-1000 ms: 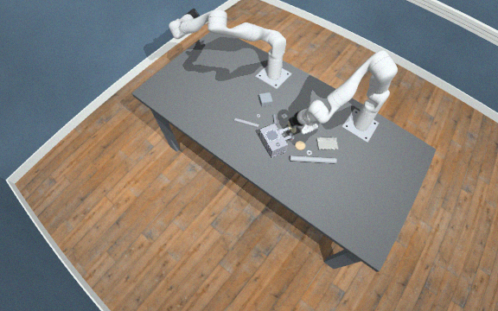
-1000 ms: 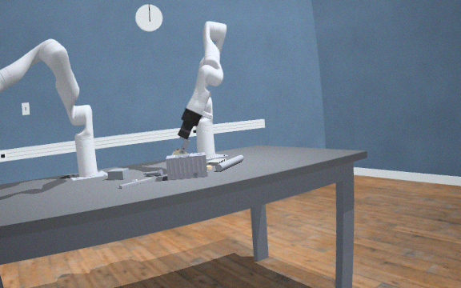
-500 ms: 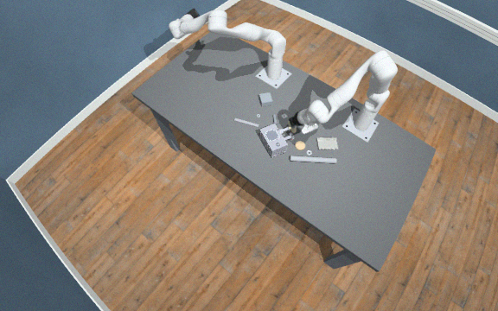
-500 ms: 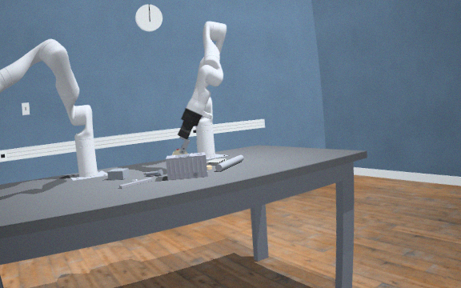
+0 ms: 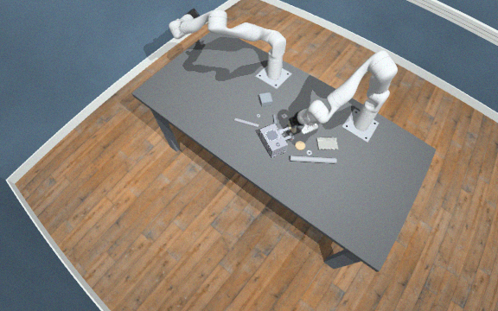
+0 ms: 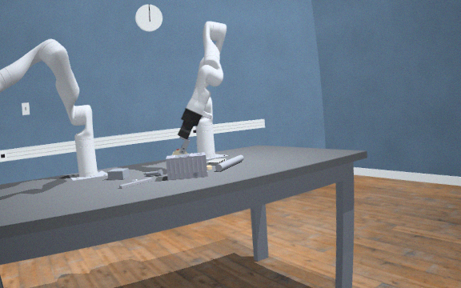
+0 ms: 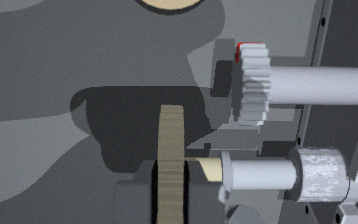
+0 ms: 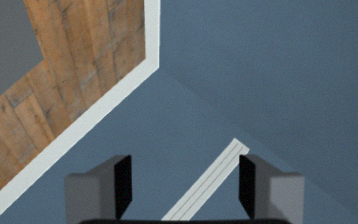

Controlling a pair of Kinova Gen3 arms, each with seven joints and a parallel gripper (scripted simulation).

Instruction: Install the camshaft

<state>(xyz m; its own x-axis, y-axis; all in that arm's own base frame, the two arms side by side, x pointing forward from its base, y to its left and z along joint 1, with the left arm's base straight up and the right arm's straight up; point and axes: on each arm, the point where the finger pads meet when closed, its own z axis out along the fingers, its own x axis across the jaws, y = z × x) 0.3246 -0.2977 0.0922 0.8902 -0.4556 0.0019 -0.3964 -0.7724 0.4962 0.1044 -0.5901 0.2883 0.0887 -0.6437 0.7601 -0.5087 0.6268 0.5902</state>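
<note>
Right now the crank gear is 5 cm ahead of my left hand, 2 cm to the left of it and 3 cm below it. From my left hand the other things lie so: grey block 10 cm behind, 27 cm to the right, 7 cm below; then pale tray 7 cm behind, 20 cm to the left, 9 cm below.
</note>
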